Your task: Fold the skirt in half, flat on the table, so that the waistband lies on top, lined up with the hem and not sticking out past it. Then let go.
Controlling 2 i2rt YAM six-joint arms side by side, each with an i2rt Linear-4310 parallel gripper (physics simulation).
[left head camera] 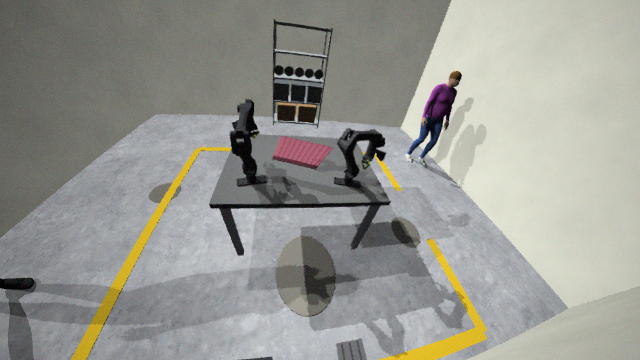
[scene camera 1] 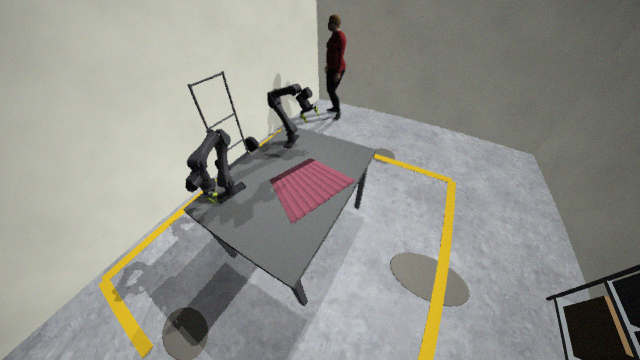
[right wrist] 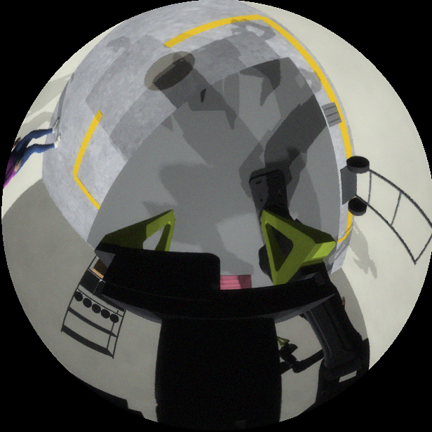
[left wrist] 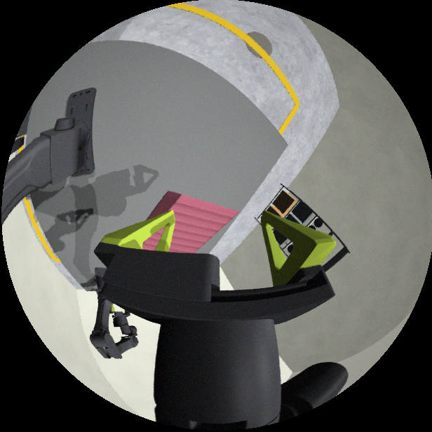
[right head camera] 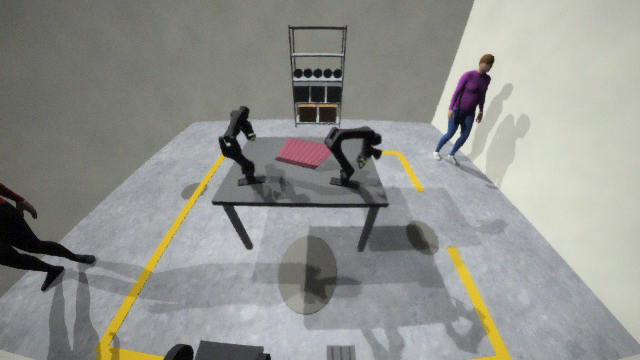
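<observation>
The pink pleated skirt (left head camera: 301,152) (right head camera: 303,153) (scene camera 1: 312,190) (left wrist: 202,220) (right wrist: 236,281) lies spread flat on the grey table (left head camera: 300,198) (scene camera 1: 285,255). Its darker waistband (scene camera 1: 291,171) runs along the side nearest the arm bases; the wider pleated hem is on the opposite side. My left gripper (left head camera: 256,134) (right head camera: 252,136) (scene camera 1: 310,115) (left wrist: 217,214) is open and empty, raised to the left of the skirt in the head views. My right gripper (left head camera: 366,163) (right head camera: 361,162) (scene camera 1: 212,197) (right wrist: 217,214) is open and empty, apart from the skirt near its own arm base.
A shelf rack (left head camera: 274,70) stands behind the table in the head views. A person in purple (left head camera: 440,101) (right head camera: 470,92) stands at the right wall. In scene camera 1, a person in red (scene camera 1: 336,52) and a hand truck (scene camera 1: 234,102) stand beyond the table.
</observation>
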